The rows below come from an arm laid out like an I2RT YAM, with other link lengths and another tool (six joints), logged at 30 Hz.
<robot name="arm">
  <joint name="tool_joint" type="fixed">
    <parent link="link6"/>
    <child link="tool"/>
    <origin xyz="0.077 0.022 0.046" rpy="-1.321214 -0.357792 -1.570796"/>
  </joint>
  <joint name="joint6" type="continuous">
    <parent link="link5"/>
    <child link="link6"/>
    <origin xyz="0.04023 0 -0.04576" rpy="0 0 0"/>
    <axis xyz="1 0 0"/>
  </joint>
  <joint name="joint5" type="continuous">
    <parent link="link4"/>
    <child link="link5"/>
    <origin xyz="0.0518 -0.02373 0.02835" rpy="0 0 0"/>
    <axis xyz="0 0 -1"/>
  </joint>
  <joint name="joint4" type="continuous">
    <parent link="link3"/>
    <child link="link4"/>
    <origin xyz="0.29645 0.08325 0.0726" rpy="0 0 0"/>
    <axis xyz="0 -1 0"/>
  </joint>
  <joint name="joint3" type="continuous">
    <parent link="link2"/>
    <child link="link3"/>
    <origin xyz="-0.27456 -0.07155 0" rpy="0 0 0"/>
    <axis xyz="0 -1 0"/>
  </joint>
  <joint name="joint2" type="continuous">
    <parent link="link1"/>
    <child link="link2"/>
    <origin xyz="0.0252 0.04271 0.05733" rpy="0 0 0"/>
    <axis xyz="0 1 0"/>
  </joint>
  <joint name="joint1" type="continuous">
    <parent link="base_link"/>
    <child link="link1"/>
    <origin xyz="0 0 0.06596" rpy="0 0 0"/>
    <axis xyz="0 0 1"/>
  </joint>
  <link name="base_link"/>
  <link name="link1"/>
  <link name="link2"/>
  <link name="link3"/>
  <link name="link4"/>
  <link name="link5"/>
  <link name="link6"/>
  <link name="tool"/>
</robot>
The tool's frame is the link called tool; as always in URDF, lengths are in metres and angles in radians. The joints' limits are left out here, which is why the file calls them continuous.
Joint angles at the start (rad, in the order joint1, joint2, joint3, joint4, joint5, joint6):
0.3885, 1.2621, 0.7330, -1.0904, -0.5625, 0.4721
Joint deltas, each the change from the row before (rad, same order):
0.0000, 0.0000, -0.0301, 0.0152, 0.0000, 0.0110
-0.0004, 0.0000, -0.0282, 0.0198, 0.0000, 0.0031
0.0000, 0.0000, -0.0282, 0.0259, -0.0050, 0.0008
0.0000, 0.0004, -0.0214, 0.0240, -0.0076, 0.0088
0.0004, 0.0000, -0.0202, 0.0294, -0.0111, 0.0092
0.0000, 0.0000, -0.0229, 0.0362, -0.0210, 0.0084
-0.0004, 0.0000, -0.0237, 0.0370, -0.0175, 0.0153
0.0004, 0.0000, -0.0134, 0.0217, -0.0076, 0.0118
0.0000, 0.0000, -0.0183, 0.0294, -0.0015, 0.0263
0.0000, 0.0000, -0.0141, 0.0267, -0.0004, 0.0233
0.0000, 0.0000, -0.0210, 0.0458, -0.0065, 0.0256
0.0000, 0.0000, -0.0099, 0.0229, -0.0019, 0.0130
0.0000, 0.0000, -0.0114, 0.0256, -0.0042, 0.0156
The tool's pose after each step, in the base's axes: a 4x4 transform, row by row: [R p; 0 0 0 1], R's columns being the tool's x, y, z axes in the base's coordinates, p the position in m. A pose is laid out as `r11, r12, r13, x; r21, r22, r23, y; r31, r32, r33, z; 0, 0, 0, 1`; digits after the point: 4 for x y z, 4 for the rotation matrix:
0.1714, -0.9852, -0.0087, 0.2017; -0.8367, -0.1502, 0.5266, 0.1815; -0.5201, -0.0830, -0.8501, 0.1353; 0, 0, 0, 1
0.1640, -0.9863, -0.0150, 0.1980; -0.8393, -0.1475, 0.5233, 0.1798; -0.5183, -0.0733, -0.8520, 0.1269; 0, 0, 0, 1
0.1609, -0.9868, -0.0182, 0.1947; -0.8376, -0.1463, 0.5263, 0.1789; -0.5220, -0.0694, -0.8501, 0.1191; 0, 0, 0, 1
0.1516, -0.9883, -0.0183, 0.1926; -0.8360, -0.1380, 0.5311, 0.1785; -0.5274, -0.0653, -0.8471, 0.1133; 0, 0, 0, 1
0.1448, -0.9894, -0.0141, 0.1913; -0.8311, -0.1294, 0.5408, 0.1788; -0.5369, -0.0666, -0.8410, 0.1082; 0, 0, 0, 1
0.1382, -0.9904, -0.0095, 0.1899; -0.8201, -0.1198, 0.5596, 0.1801; -0.5553, -0.0695, -0.8287, 0.1033; 0, 0, 0, 1
0.1258, -0.9920, -0.0037, 0.1885; -0.8121, -0.1051, 0.5740, 0.1806; -0.5698, -0.0692, -0.8189, 0.0978; 0, 0, 0, 1
0.1173, -0.9931, 0.0005, 0.1877; -0.8091, -0.0953, 0.5799, 0.1806; -0.5758, -0.0685, -0.8147, 0.0946; 0, 0, 0, 1
0.0975, -0.9952, 0.0092, 0.1870; -0.8118, -0.0742, 0.5792, 0.1794; -0.5757, -0.0639, -0.8151, 0.0893; 0, 0, 0, 1
0.0816, -0.9965, 0.0191, 0.1871; -0.8136, -0.0555, 0.5787, 0.1784; -0.5756, -0.0627, -0.8153, 0.0852; 0, 0, 0, 1
0.0686, -0.9970, 0.0362, 0.1875; -0.8095, -0.0344, 0.5861, 0.1782; -0.5831, -0.0695, -0.8094, 0.0802; 0, 0, 0, 1
0.0626, -0.9970, 0.0455, 0.1879; -0.8078, -0.0238, 0.5889, 0.1780; -0.5861, -0.0736, -0.8069, 0.0778; 0, 0, 0, 1
0.0542, -0.9970, 0.0549, 0.1882; -0.8049, -0.0111, 0.5933, 0.1778; -0.5909, -0.0764, -0.8031, 0.0751; 0, 0, 0, 1

